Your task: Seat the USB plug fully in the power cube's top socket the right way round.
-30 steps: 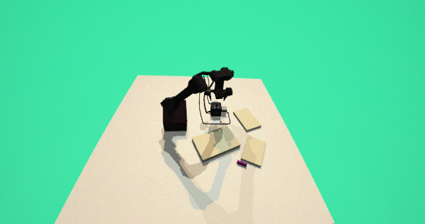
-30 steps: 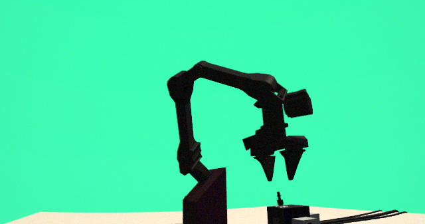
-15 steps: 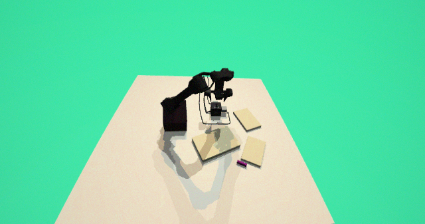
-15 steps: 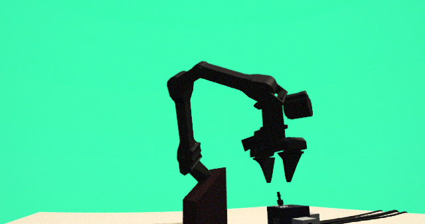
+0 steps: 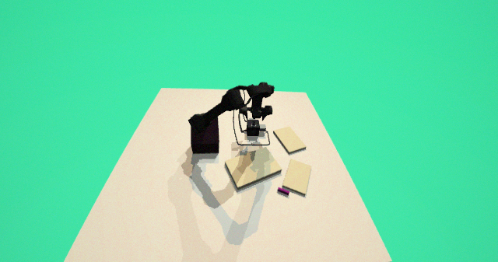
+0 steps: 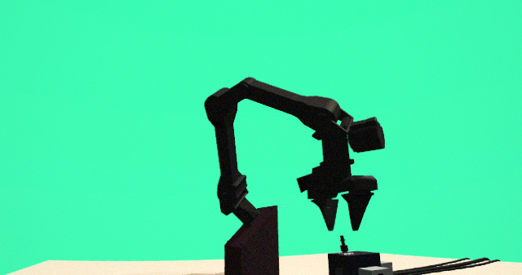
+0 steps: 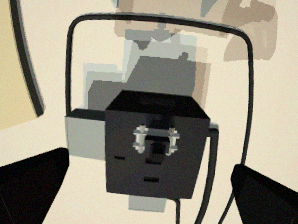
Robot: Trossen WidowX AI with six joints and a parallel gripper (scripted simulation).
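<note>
The usb plug is 30 mm below my gripper tip. Round my gripper tip: metal-rimmed socket (10 mm to the left, 50 mm below); small purple piece (50 mm ahead, 420 mm to the right, 110 mm below).
</note>
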